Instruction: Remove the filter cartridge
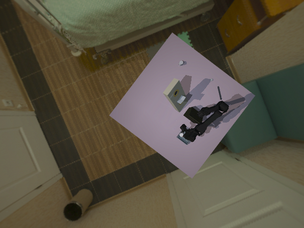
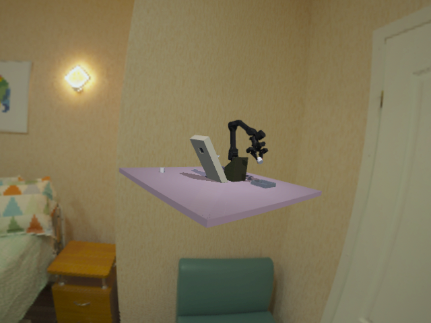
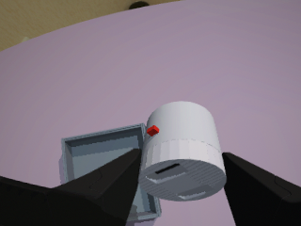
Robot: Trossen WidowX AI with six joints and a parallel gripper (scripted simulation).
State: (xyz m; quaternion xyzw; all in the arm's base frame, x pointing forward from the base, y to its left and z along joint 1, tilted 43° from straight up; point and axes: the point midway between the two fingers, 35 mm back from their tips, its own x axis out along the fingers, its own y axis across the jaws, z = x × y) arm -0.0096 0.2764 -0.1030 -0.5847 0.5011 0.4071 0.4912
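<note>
Now: gripper tip 21 cm above the grey tray, 11 cm past it and 2 cm to the left of it. The rest, counted from my gripper tip: round grey filter cartridge (right at my gripper tip).
</note>
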